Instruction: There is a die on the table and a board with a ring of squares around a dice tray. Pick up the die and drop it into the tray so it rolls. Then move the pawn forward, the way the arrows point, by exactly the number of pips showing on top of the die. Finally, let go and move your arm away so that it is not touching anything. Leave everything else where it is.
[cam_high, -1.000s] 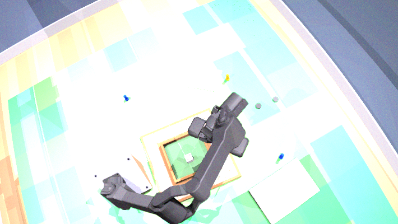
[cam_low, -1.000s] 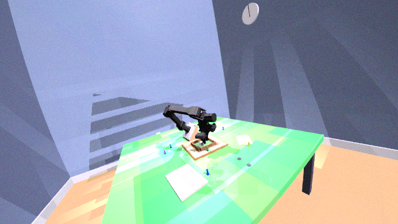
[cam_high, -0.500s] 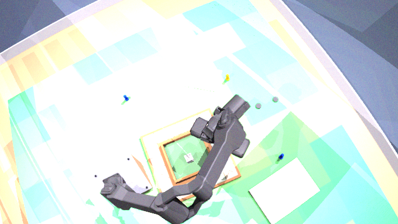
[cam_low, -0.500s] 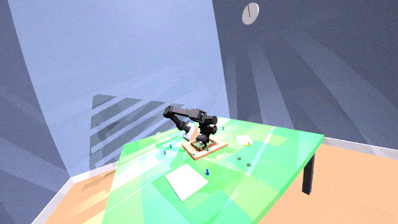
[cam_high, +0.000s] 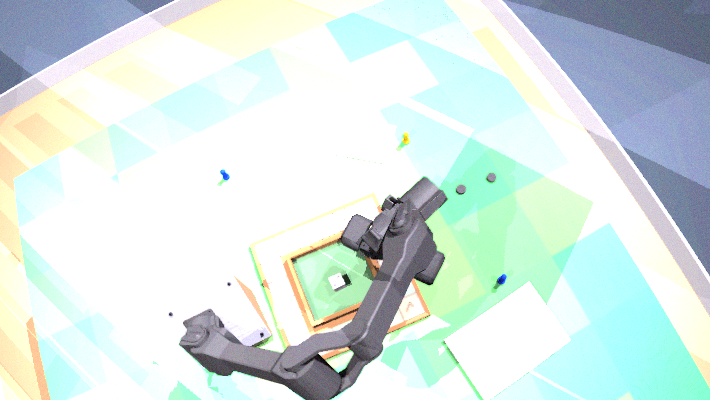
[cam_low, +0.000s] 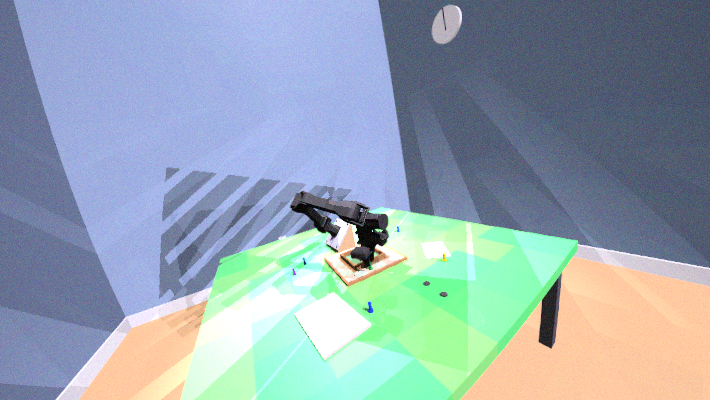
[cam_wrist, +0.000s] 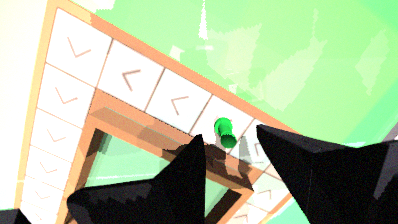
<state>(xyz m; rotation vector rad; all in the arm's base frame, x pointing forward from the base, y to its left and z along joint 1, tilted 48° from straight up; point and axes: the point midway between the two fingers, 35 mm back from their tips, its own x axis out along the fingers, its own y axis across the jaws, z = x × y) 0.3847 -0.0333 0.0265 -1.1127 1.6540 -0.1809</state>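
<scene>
The green pawn is 10 mm below my gripper tip. Also, from my gripper tip: white sheet 120 mm ahead, 250 mm to the right, 30 mm below; then wooden-framed green tray 120 mm behind, 30 mm to the left, 30 mm below; then white die 120 mm behind, 20 mm to the left, 10 mm below.
</scene>
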